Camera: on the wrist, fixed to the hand. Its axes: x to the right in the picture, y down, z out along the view.
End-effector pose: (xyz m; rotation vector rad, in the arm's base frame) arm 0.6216 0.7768 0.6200 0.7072 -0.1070 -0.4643
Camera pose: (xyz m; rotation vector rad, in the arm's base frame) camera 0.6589 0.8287 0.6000 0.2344 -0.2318 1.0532
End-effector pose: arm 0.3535 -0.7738 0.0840 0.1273 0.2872 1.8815
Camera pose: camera 0.3045 -0.7812 0.0389 0.2078 -0.0534 -2.8379
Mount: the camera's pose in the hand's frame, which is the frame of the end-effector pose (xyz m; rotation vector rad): 0.0114 0.0354 -0.0557 -0.3110 0.3124 1.5092
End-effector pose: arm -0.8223 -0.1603 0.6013 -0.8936 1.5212 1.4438
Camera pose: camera -0.8645 -0.2122 0.6044 -0.0572 -1.7834 -1.9941
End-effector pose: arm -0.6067 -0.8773 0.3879 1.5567 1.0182 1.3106
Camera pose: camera -0.6581 -0.8724 0.4305 -1.7969 0.4596 -2.4640
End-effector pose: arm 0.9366 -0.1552 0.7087 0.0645 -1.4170 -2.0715
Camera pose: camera 0.9644 -0.2153 0.7188 -0.5946 -0.5139 -0.8805
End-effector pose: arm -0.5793 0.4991 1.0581 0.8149 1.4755 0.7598
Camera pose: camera -0.6333 0.5281 1.0851 1.5719 0.7131 2.2242
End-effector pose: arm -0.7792 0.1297 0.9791 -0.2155 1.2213 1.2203
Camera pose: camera -0.8419 0.1120 0.9635 0.4136 1.4394 2.7551
